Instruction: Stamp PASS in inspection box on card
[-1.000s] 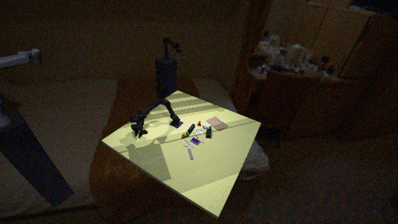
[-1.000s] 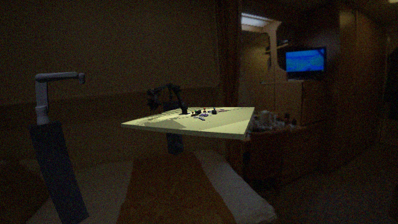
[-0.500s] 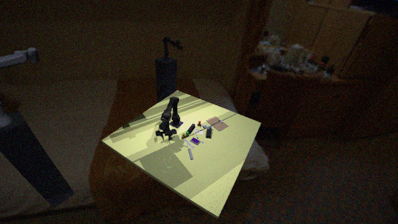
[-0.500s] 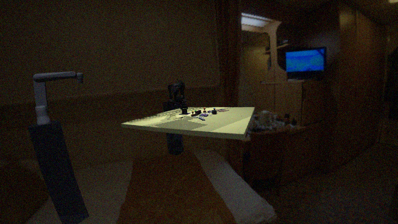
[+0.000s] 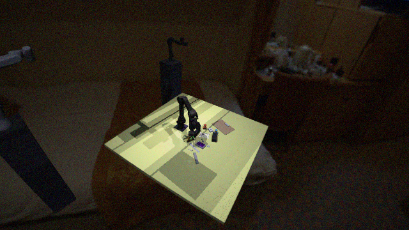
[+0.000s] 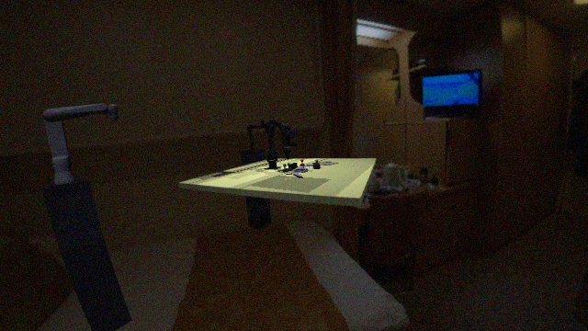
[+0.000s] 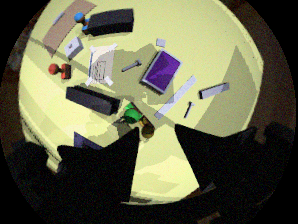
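Now: gripper tip 8 cm above the green-topped stamp, 3 cm to the right of it and 2 cm past it. From my gripper tip the other things lie so: white card (17 cm to the left, 10 cm below, 4 cm ahead); purple ink pad (10 cm below, 10 cm ahead, 3 cm to the left); long black block (14 cm to the left, 9 cm below, 5 cm behind).
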